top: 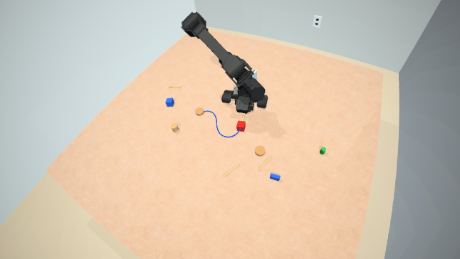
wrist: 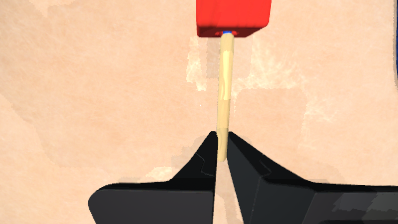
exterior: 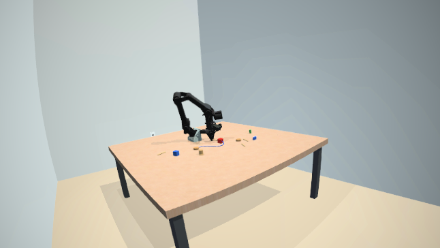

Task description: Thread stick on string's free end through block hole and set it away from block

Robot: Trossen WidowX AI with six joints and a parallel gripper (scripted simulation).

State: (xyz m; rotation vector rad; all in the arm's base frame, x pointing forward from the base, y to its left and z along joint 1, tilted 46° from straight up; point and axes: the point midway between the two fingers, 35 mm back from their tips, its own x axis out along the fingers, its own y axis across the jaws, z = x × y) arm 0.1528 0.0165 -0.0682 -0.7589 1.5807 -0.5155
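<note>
Now: gripper tip 8 cm short of the red block, 1 cm to the right of it and 1 cm below it. From my gripper tip the other things lie so: green cylinder: 8 cm ahead, 36 cm to the left, 1 cm above; wooden spool: 19 cm ahead, 25 cm to the right, 1 cm above; thin wooden stick: 4 cm ahead, 1 cm to the left, 1 cm above.
</note>
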